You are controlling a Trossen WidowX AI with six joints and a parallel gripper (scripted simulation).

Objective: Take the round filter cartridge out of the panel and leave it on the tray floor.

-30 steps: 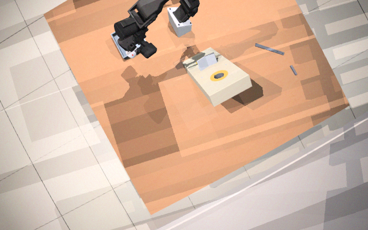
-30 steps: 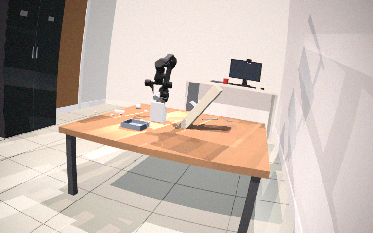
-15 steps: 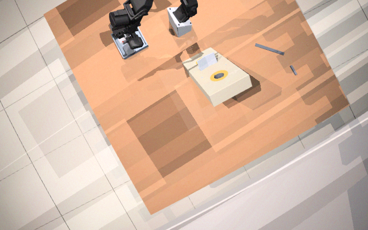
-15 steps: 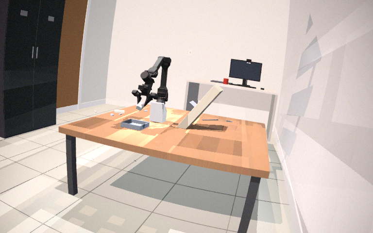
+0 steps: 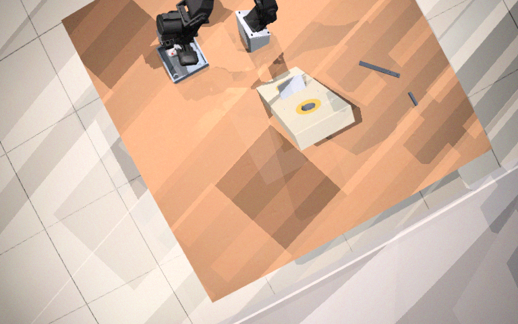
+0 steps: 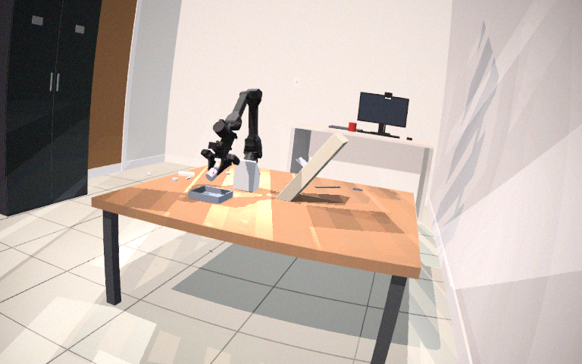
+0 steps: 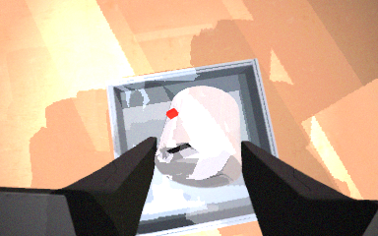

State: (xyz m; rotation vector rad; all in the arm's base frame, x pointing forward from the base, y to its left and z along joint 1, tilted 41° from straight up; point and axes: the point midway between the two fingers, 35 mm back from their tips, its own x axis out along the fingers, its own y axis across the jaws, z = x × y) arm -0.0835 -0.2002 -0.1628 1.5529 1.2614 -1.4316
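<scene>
The white filter cartridge lies right at my gripper tip. Round my gripper tip: grey tray: 10 cm below; then cream service panel: 41 cm ahead, 24 cm to the left, 6 cm above.
</scene>
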